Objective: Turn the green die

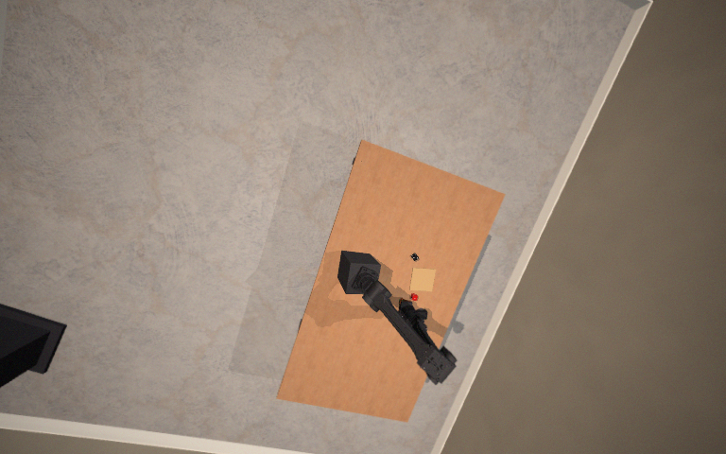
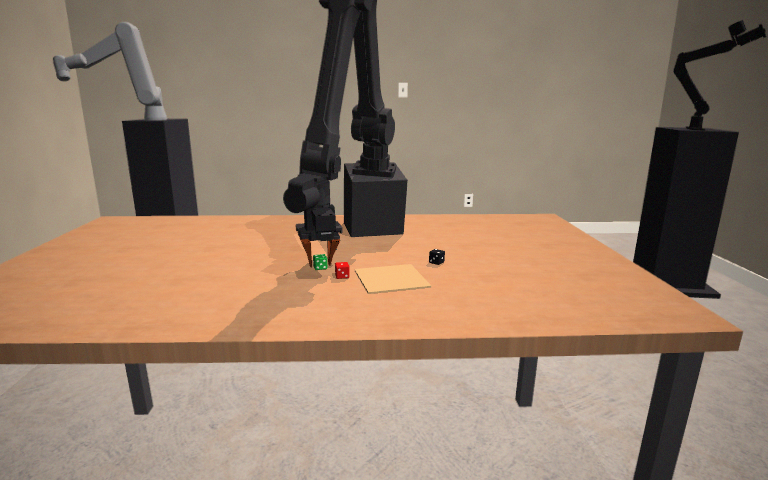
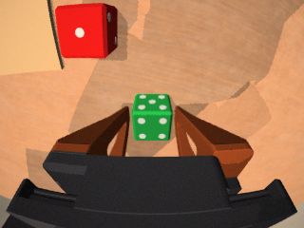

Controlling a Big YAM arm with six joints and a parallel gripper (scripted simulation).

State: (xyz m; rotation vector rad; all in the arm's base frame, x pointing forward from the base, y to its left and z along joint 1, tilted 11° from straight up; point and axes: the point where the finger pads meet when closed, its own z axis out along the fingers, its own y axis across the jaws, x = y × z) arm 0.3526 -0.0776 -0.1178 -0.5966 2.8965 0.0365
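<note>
My gripper is now right at the green die. The rest, counted from my hand: red die 6 cm to the left, 5 cm ahead; then tan mat 18 cm to the left, 5 cm ahead, 1 cm below; then black die 28 cm to the left, 8 cm behind.
</note>
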